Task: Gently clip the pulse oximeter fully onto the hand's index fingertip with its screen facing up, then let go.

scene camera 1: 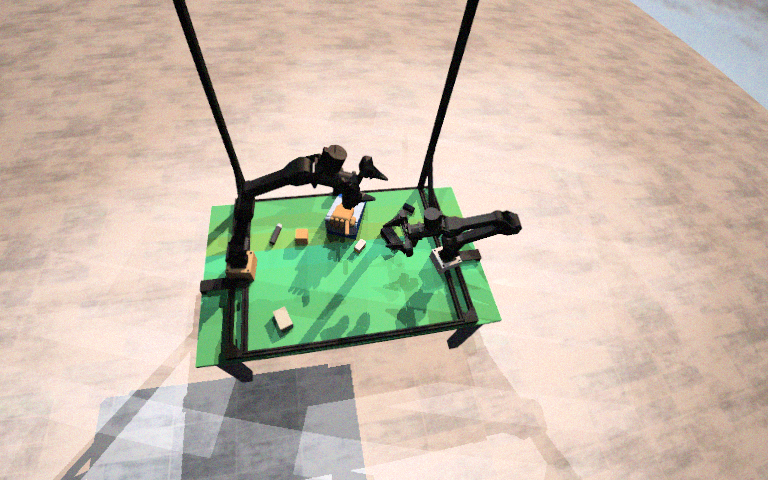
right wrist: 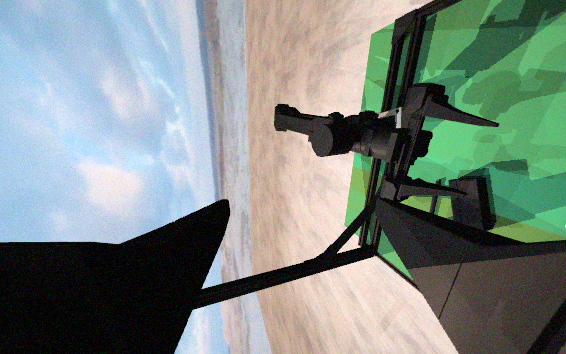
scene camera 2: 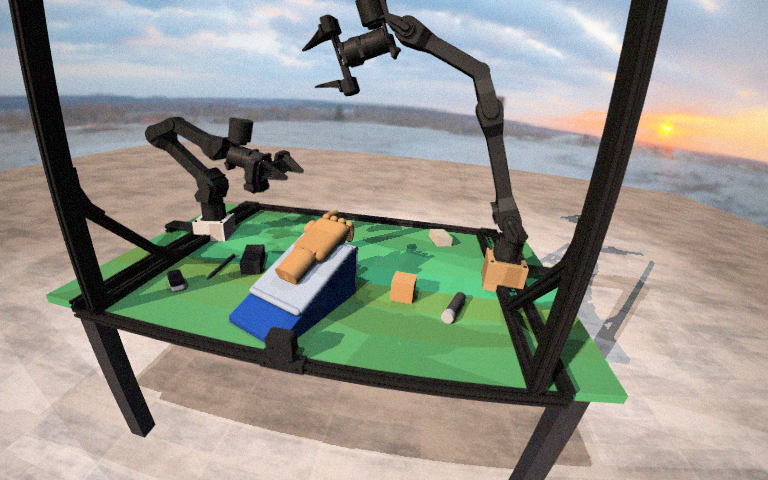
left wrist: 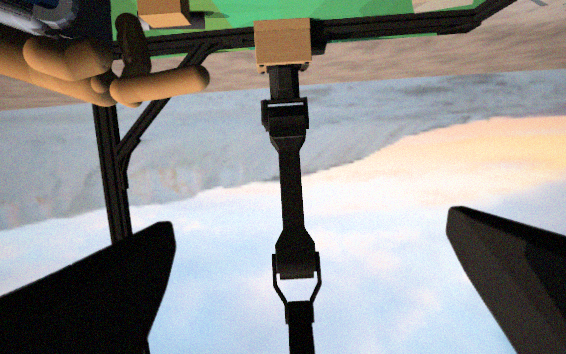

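Pixels of known places: left gripper, fingertip midpoint: (scene camera 1: 384,236) (right wrist: 481,162) (scene camera 2: 295,174) (left wrist: 311,227); right gripper, fingertip midpoint: (scene camera 1: 381,189) (right wrist: 302,205) (scene camera 2: 308,69); left arm's base, origin of the base link: (scene camera 1: 447,255) (scene camera 2: 213,217); right arm's base, origin of the base link: (scene camera 1: 239,261) (scene camera 2: 506,257) (left wrist: 283,67).
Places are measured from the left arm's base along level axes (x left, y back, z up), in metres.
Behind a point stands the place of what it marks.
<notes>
A beige hand (scene camera 1: 343,213) {y -0.379, x -0.294, z 0.097 m} (scene camera 2: 322,237) {y -0.380, x -0.329, z 0.084 m} (left wrist: 65,62) {y -0.341, x -0.249, z 0.085 m} lies on a sloped blue-and-white wedge (scene camera 1: 334,230) (scene camera 2: 331,294). One finger (scene camera 1: 347,228) (left wrist: 160,84) reaches out past the others, and I see no device on it. A small white block (scene camera 1: 360,245) {y -0.336, x -0.189, z -0.026 m} lies near the fingertips in scene camera 1; it may be the pulse oximeter, but no screen can be made out. My left gripper (scene camera 1: 386,229) {y -0.284, x -0.092, z 0.164 m} (scene camera 2: 294,174) {y -0.284, x -0.092, z 0.164 m} (right wrist: 481,162) {y -0.284, x -0.092, z 0.164 m} is open and empty beside the hand. My right gripper (scene camera 1: 380,189) {y -0.317, x -0.105, z 0.433 m} (scene camera 2: 310,67) {y -0.317, x -0.105, z 0.433 m} (right wrist: 302,205) {y -0.317, x -0.105, z 0.433 m} is open and empty, high above the hand.
An orange cube (scene camera 1: 301,236) {y -0.569, x -0.309, z -0.009 m} (scene camera 2: 403,287) {y -0.559, x -0.349, z -0.019 m} and a dark cylinder (scene camera 1: 275,234) {y -0.673, x -0.374, z -0.034 m} (scene camera 2: 453,307) {y -0.661, x -0.405, z -0.033 m} lie beside the wedge. A black box (scene camera 2: 252,259) {y -0.193, x -0.229, z -0.025 m}, a thin dark pen (scene camera 2: 220,266) {y -0.103, x -0.224, z -0.052 m} and a small dark item (scene camera 2: 176,280) {y -0.047, x -0.342, z -0.029 m} lie on its other side. A cream block (scene camera 1: 282,318) {y -0.737, x 0.019, z -0.029 m} (scene camera 2: 440,237) {y -0.725, x -0.020, z -0.029 m} lies farther off.
</notes>
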